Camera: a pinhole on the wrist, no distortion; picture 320 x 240 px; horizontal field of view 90.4 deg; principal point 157.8 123.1 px. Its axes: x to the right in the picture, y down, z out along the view. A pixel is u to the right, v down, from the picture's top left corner.
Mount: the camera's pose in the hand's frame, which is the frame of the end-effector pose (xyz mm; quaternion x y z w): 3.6 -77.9 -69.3 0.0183 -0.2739 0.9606 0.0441
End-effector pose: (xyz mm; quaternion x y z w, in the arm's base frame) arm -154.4 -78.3 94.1 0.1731 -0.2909 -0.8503 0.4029
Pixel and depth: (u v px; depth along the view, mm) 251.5 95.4 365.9
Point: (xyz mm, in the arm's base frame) -300.2 283.7 200.5
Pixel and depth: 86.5 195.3 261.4
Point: -457.5 27.9 -54.5
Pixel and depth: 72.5 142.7 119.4
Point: -299.2 -43.9 5.6
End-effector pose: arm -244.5 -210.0 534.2 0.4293 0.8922 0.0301 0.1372
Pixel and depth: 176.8 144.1 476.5
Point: -416.5 -509.5 187.4
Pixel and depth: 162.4 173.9 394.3
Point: -478.1 -481.4 278.1
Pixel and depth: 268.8 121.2 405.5
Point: -204.5 -608.5 265.5
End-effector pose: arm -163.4 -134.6 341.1 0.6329 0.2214 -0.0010 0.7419
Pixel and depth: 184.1 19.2 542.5
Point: -30.5 -706.5 361.3
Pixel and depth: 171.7 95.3 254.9
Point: -166.3 -333.7 199.8
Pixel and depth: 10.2 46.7 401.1
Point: 266.1 -383.8 100.7
